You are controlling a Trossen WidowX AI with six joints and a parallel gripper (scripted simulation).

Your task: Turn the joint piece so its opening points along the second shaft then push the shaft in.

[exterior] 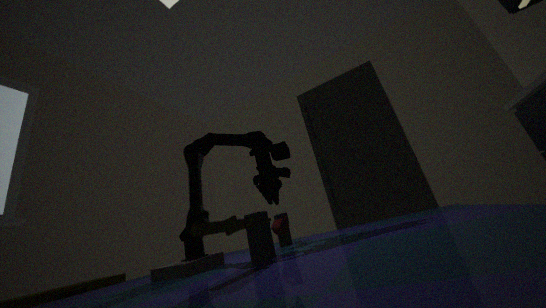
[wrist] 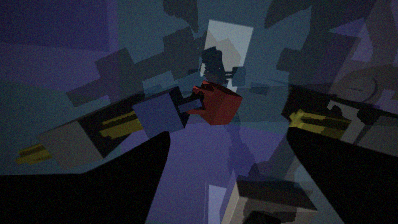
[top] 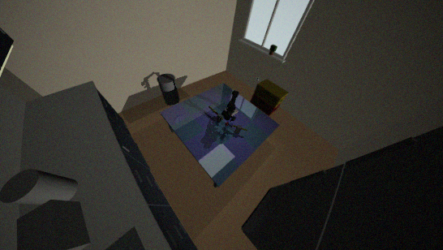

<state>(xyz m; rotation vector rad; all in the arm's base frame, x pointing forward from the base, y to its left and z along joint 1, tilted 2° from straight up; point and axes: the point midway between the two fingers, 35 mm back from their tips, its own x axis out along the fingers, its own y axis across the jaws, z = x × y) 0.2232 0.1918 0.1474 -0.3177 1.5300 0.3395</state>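
Right now the red joint piece is 1 cm to the left of my gripper tip and 7 cm below it.
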